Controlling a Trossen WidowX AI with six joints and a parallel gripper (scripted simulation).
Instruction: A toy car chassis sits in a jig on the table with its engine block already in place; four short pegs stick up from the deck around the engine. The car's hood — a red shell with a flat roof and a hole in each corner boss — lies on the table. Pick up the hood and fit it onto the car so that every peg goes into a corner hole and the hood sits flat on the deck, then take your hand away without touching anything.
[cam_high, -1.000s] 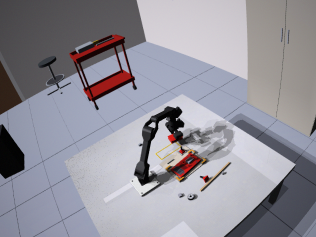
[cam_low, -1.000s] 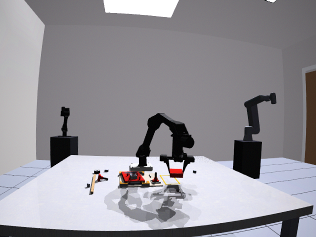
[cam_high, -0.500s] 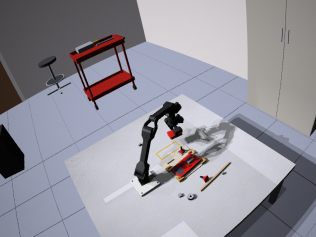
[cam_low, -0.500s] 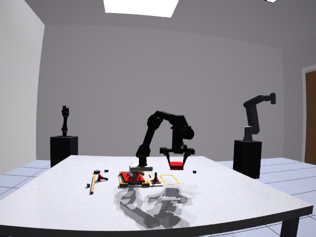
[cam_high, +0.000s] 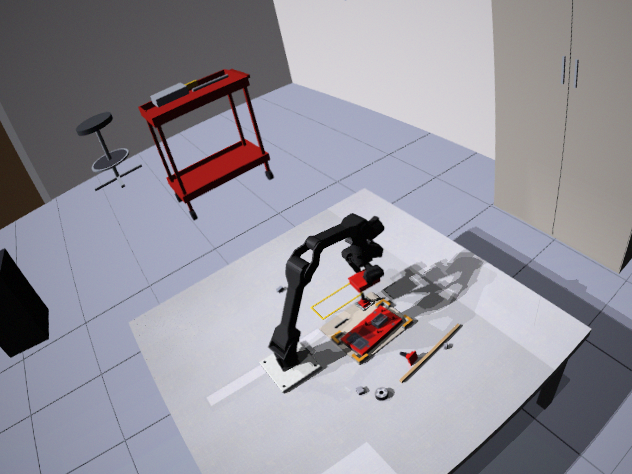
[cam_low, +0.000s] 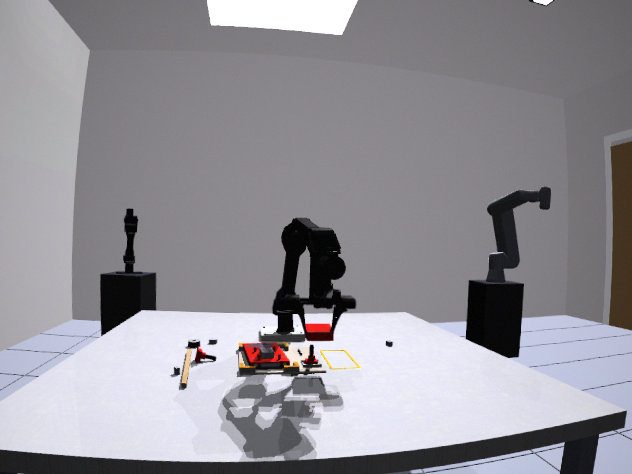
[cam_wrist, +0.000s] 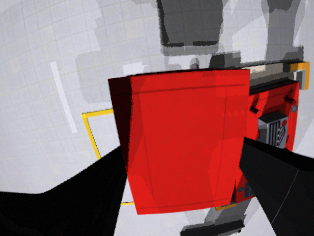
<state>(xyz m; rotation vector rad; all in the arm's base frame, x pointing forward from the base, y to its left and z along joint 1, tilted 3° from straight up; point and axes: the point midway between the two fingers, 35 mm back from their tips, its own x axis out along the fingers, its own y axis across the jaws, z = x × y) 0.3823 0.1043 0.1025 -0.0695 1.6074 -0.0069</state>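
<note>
My gripper tip is now 70 mm past the jig, 120 mm to the left of it and 90 mm above it. From my gripper tip the other things lie so: red hood: 10 mm above; then wooden stick: 40 mm ahead, 350 mm to the right, 100 mm below.
</note>
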